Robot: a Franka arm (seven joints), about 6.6 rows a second.
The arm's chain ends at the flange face. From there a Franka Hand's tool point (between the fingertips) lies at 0.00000 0.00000 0.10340 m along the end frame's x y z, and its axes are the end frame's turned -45 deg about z.
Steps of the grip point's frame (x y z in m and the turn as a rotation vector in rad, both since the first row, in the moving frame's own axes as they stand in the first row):
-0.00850, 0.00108, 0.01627, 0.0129, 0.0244, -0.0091
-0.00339, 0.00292, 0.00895, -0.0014, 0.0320, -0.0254
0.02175, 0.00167, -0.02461, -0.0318, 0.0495, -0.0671
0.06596, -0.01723, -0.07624, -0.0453, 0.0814, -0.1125
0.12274, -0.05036, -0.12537, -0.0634, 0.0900, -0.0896
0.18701, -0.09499, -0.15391, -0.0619, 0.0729, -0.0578
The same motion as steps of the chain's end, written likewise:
-0.00608, 0.00950, 0.01631, 0.0264, 0.0081, -0.0091
-0.00275, 0.00673, 0.00900, 0.0216, 0.0236, -0.0254
0.01067, -0.01271, -0.02443, 0.0125, 0.0575, -0.0671
0.02537, -0.05567, -0.07579, 0.0255, 0.0896, -0.1125
0.04009, -0.11996, -0.12474, 0.0188, 0.1085, -0.0896
0.05526, -0.19832, -0.15344, 0.0078, 0.0953, -0.0578

